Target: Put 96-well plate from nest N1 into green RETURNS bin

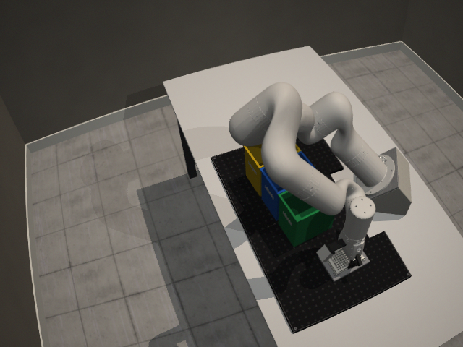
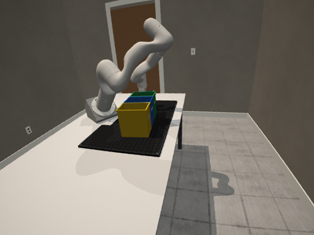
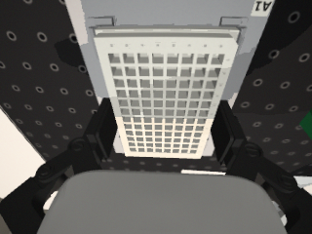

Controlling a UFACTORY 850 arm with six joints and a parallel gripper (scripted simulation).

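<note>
Right now my hand is 20 mm above the grey plate nest. The rest, counted from my hand: blue bin 340 mm to the right, 60 mm above, 40 mm ahead; white 96-well plate 10 mm below; green bin 210 mm to the right, 60 mm above, 40 mm ahead.
</note>
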